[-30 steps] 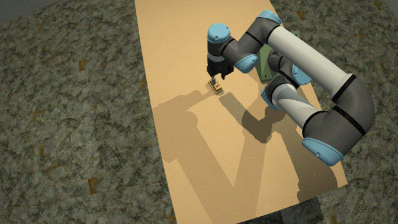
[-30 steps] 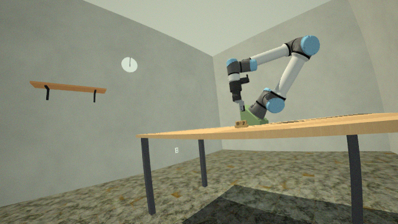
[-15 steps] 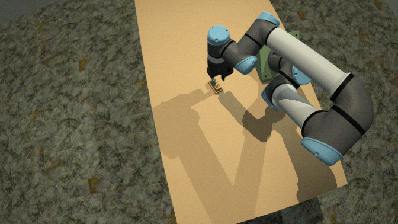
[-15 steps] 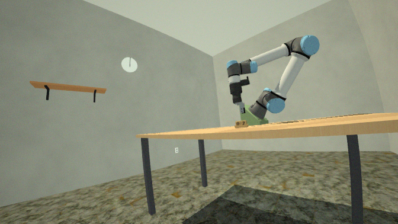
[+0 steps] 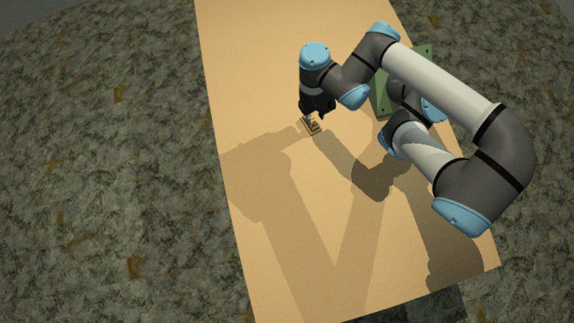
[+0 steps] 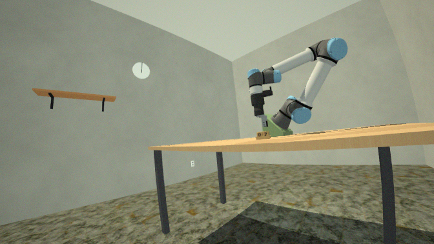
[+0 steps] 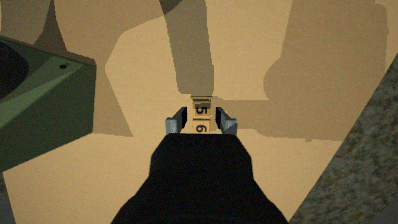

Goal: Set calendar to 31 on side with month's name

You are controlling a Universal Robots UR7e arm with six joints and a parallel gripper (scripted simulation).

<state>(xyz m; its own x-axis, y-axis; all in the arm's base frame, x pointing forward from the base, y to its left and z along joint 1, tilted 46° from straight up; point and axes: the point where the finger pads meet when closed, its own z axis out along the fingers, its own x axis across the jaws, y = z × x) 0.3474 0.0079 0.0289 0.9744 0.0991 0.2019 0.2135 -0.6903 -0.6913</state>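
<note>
My hand is 20 mm to the left of the wooden tray and 80 mm above it.
</note>
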